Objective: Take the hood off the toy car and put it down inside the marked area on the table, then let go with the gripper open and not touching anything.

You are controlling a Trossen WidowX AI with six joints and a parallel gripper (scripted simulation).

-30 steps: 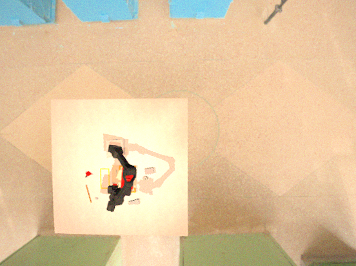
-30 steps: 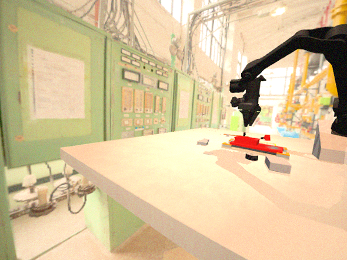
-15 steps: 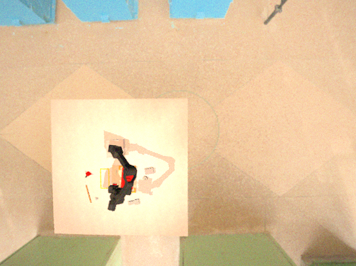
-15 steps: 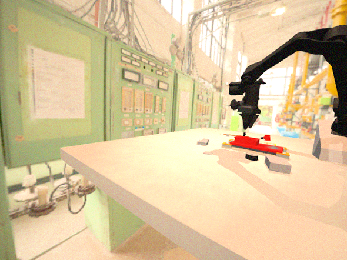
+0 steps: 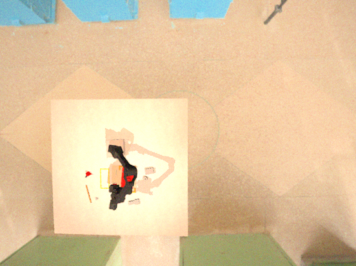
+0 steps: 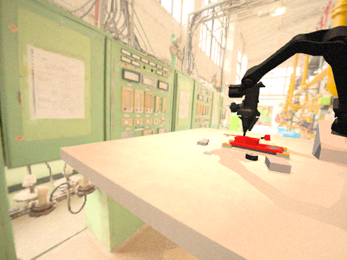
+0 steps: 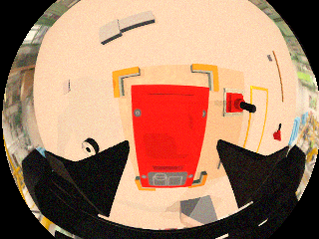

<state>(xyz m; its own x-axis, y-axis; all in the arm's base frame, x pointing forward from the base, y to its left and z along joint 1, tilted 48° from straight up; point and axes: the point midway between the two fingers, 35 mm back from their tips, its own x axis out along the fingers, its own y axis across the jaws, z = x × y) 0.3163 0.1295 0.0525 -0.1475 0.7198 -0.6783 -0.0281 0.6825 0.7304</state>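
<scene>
Now: gripper tip 40 mm above the red hood. The rest, counted from my gripper tip: black wheel 60 mm behind, 160 mm to the left, 70 mm below.
</scene>
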